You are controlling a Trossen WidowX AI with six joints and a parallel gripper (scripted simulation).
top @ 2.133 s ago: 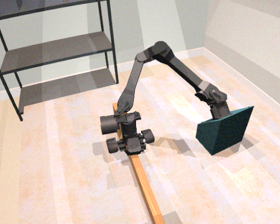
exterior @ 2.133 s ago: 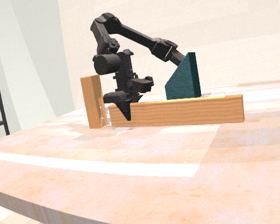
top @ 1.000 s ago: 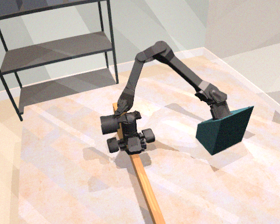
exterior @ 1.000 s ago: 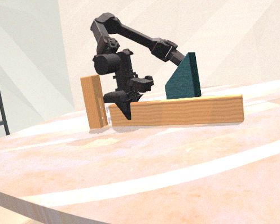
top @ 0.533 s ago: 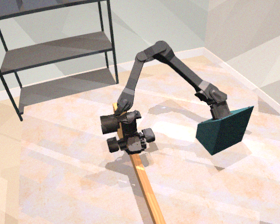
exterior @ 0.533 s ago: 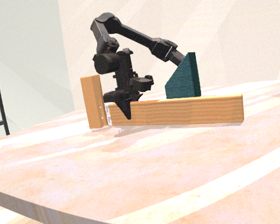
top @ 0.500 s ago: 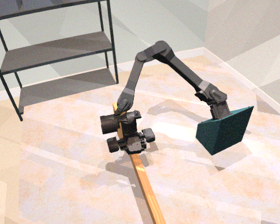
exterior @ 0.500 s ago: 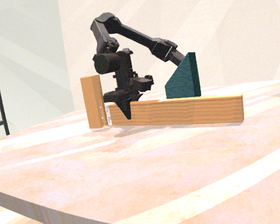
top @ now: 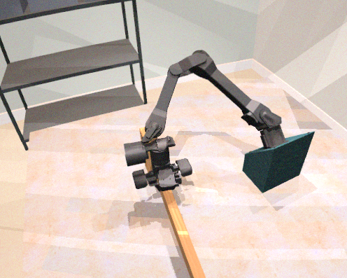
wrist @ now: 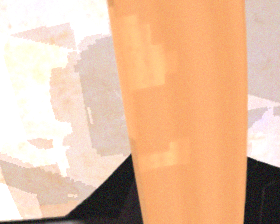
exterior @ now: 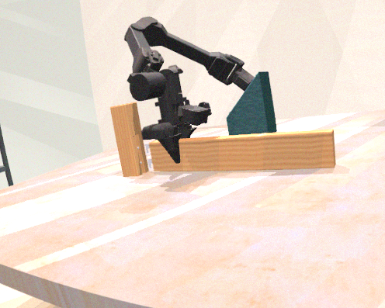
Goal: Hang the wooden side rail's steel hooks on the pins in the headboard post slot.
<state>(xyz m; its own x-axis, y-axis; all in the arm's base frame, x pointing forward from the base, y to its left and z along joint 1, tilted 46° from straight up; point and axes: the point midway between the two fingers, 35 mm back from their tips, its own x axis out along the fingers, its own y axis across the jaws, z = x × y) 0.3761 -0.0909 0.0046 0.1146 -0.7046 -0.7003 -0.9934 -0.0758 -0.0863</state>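
The headboard post is 10 mm ahead of my gripper tip, 140 mm to the right of it and 60 mm above it.
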